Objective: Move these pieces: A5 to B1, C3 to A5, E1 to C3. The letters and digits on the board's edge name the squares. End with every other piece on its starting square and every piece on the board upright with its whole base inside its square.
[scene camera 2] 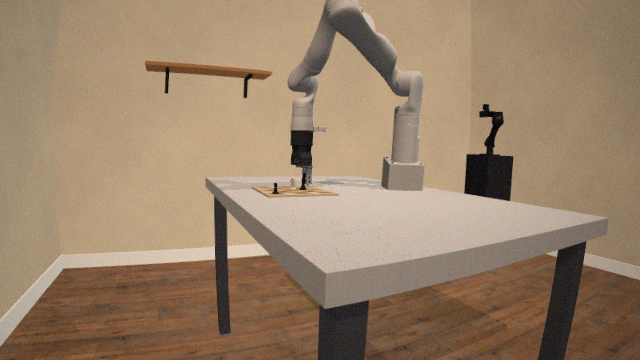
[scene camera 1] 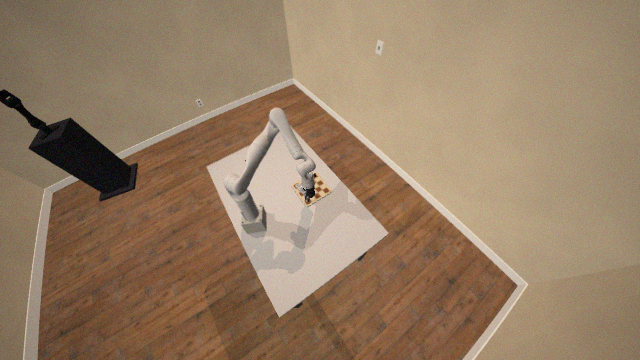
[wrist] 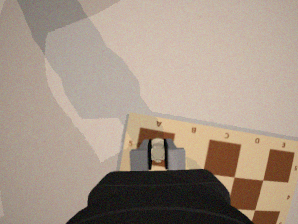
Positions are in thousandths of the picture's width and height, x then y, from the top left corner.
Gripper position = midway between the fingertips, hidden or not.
In view: my gripper (scene camera 2: 479, 510).
My gripper is seen too in the wrist view (wrist: 529, 667).
